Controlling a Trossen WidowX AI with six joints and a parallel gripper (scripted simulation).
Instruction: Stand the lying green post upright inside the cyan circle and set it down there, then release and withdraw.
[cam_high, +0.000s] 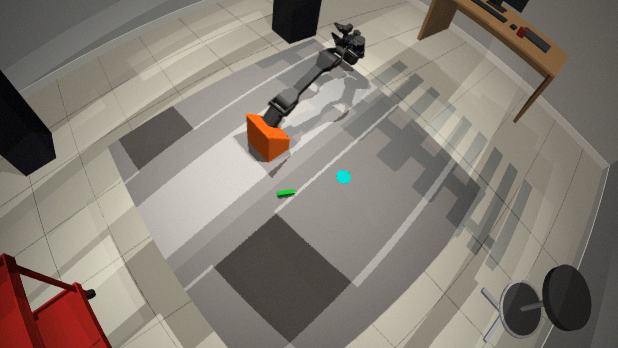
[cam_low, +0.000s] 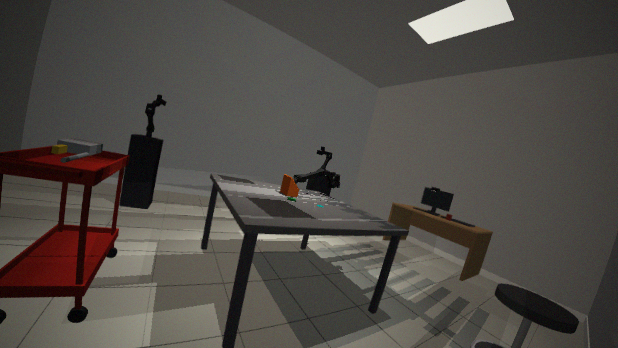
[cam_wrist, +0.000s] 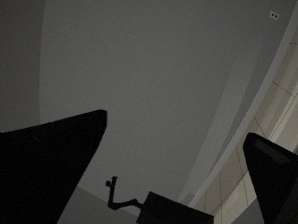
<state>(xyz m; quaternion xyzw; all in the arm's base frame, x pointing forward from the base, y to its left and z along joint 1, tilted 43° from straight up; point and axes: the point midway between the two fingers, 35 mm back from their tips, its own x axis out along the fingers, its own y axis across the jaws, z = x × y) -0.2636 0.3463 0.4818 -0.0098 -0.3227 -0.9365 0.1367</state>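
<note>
Now: the green post 670 mm to the right of my gripper tip, 570 mm ahead of it and 200 mm below it. Round my gripper tip: cyan circle: 630 mm ahead, 430 mm to the right, 210 mm below.
</note>
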